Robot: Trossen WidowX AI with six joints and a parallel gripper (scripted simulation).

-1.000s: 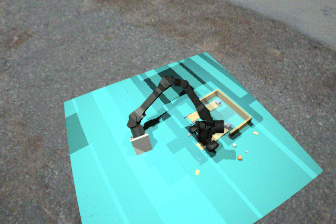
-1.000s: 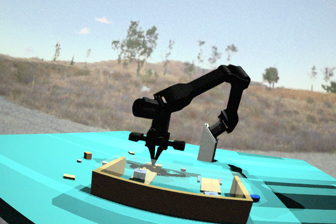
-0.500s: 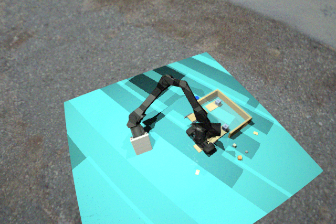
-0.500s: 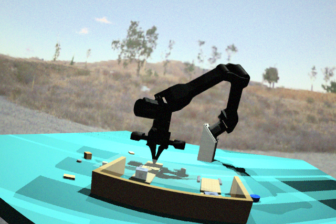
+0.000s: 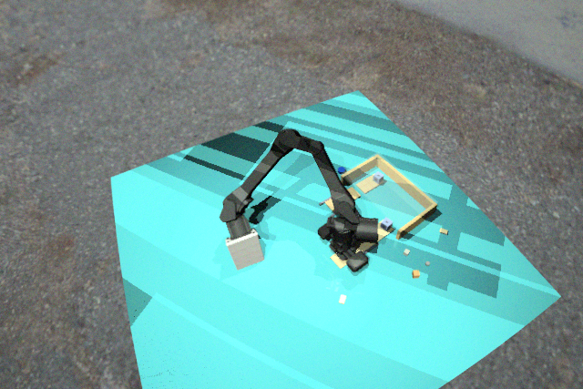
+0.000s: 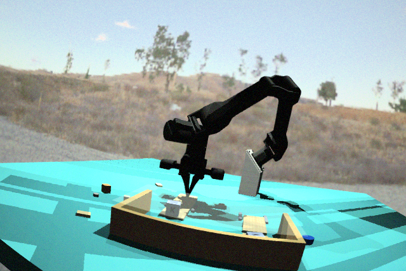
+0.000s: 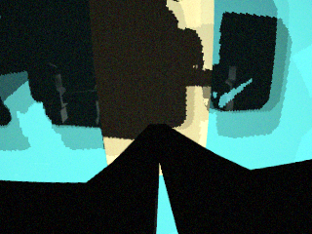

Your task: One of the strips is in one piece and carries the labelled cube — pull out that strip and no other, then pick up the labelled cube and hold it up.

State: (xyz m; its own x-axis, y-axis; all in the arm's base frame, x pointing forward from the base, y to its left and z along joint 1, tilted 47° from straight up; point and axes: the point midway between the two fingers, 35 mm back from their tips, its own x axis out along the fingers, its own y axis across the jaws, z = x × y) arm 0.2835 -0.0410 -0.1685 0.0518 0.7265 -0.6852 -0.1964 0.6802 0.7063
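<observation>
Now: the strip 90 mm ahead of my gripper tip and 20 mm to the left of it. From my gripper tip the other things lie so: blue object 350 mm to the left, 190 mm ahead.
</observation>
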